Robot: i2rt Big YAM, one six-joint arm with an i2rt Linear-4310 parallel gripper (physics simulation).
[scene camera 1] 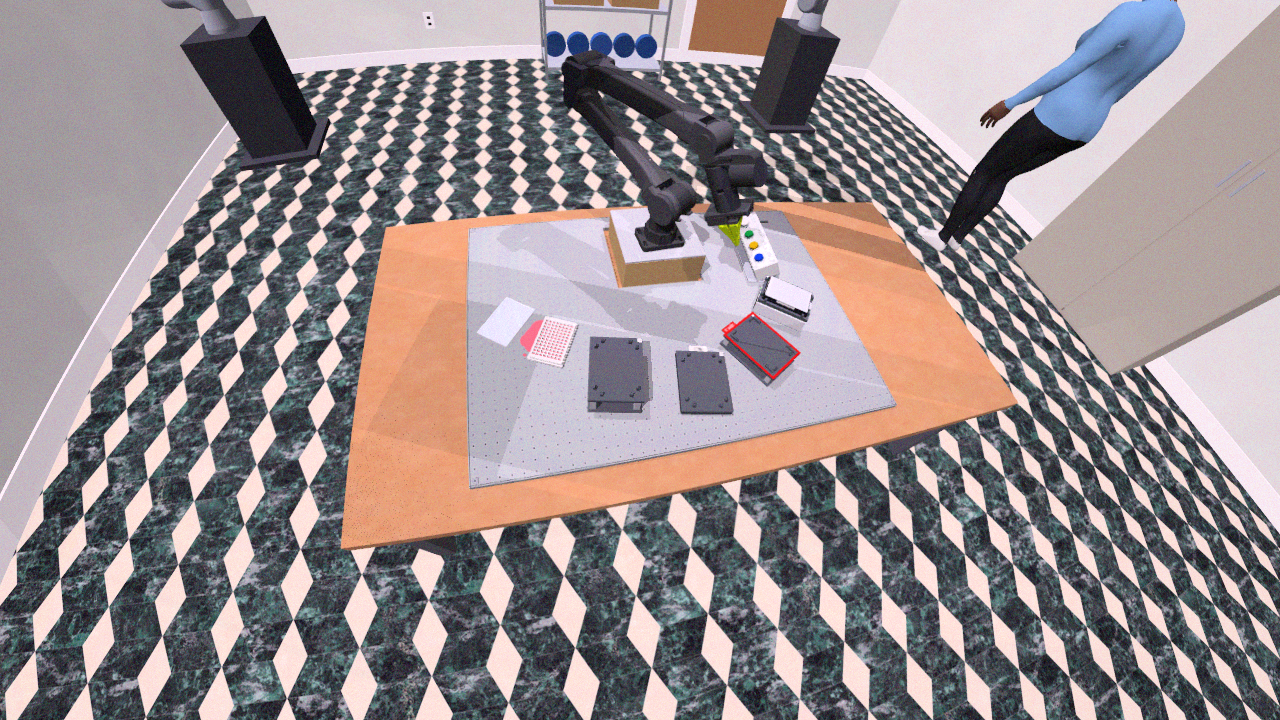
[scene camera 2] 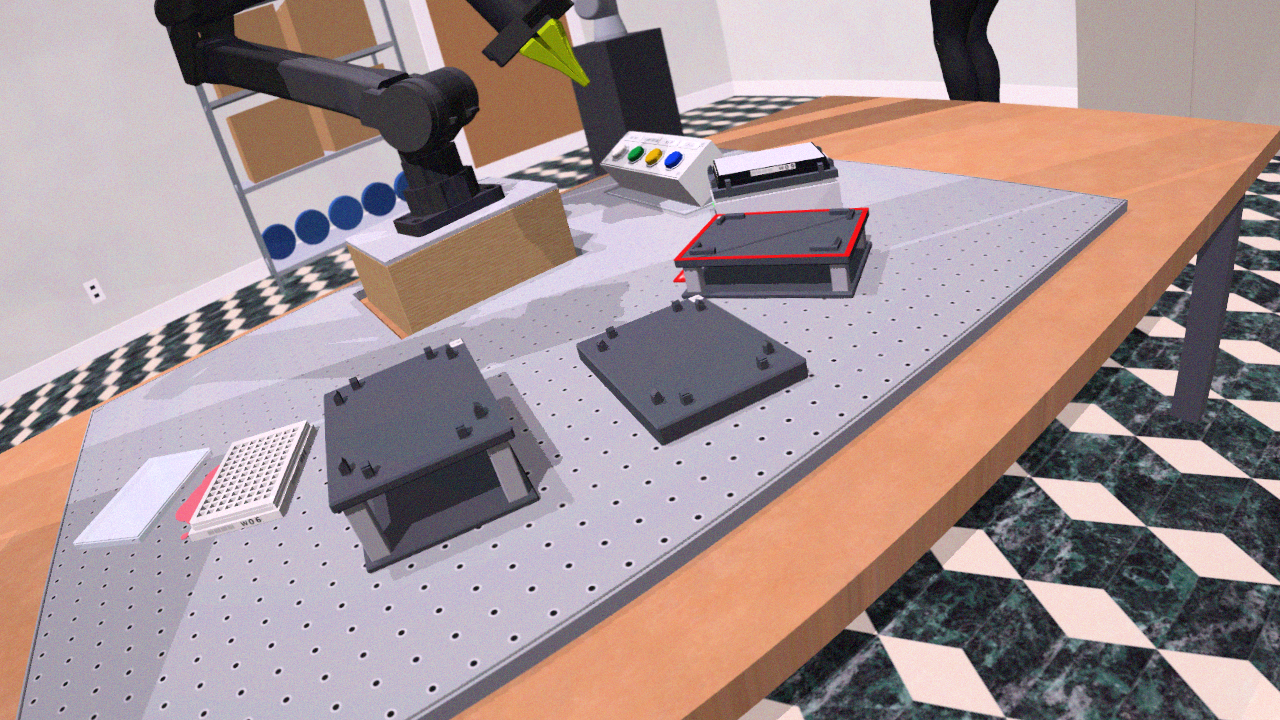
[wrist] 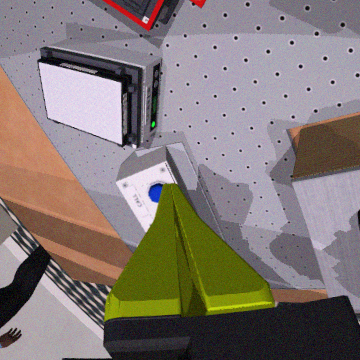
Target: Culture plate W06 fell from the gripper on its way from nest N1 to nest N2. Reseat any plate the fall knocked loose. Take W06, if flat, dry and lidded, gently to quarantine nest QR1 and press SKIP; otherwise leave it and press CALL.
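Places are measured from the arm's base along level axes (x ahead, y left, z up), in metres.
Pixels of known places: gripper, fingertip midpoint: (scene camera 1: 737, 244) (scene camera 2: 587, 85) (wrist: 169, 191); arm's base, link origin: (scene camera 1: 659, 239) (scene camera 2: 450, 214).
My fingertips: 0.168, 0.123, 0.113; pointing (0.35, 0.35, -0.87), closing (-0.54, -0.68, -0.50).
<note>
For each thing: its top centre in the pictures, then the offset to it from my fingertips, as dx, dy, dz. Level surfaces: height alone.
- Plate W06, top centre: (scene camera 2: 250, 469) (scene camera 1: 553, 339) +0.045, -0.457, -0.186
- pink-red spill, top centre: (scene camera 2: 195, 506) (scene camera 1: 528, 340) +0.025, -0.516, -0.199
- button box, top centre: (scene camera 2: 655, 138) (wrist: 161, 243) (scene camera 1: 760, 235) -0.142, +0.188, -0.116
- blue CALL button, top centre: (wrist: 154, 197) (scene camera 2: 672, 153) -0.072, +0.153, -0.125
- red-rimmed quarantine nest, top centre: (scene camera 2: 774, 226) (scene camera 1: 763, 342) +0.190, +0.037, -0.154
- white-topped dark plate, top centre: (scene camera 2: 767, 157) (wrist: 78, 101) (scene camera 1: 789, 293) +0.074, +0.170, -0.131
- raised dark nest, top centre: (scene camera 2: 398, 397) (scene camera 1: 616, 365) +0.182, -0.341, -0.132
- low dark nest, top centre: (scene camera 2: 678, 339) (scene camera 1: 704, 378) +0.239, -0.140, -0.174
- perforated board, surface height: dz -0.200
Plate W06 (scene camera 1: 552, 341) (scene camera 2: 254, 476) lies without its lid beside a pink-red spill (scene camera 1: 531, 336) (scene camera 2: 195, 495). Its clear lid (scene camera 1: 506, 321) (scene camera 2: 143, 497) lies apart from it. My gripper (scene camera 1: 736, 243) (scene camera 2: 587, 83) (wrist: 169, 191) is shut and empty above the button box (scene camera 1: 763, 261) (scene camera 2: 691, 183) (wrist: 141, 167). In the wrist view the blue CALL button (wrist: 155, 193) shows just past the fingertips. The red-rimmed quarantine nest (scene camera 1: 760, 345) (scene camera 2: 774, 234) holds no plate. A white-topped dark plate (scene camera 1: 788, 293) (scene camera 2: 769, 162) (wrist: 82, 102) sits on the shaker; it looks level in scene camera 2.
A raised dark nest (scene camera 1: 617, 371) (scene camera 2: 416, 420) and a low dark nest (scene camera 1: 703, 382) (scene camera 2: 693, 367) stand on the perforated board (scene camera 1: 537, 447) (scene camera 2: 572, 617), both without plates. The arm's wooden base block (scene camera 1: 660, 270) (scene camera 2: 474, 268) stands behind them. A person in blue (scene camera 1: 1114, 71) stands beyond the table.
</note>
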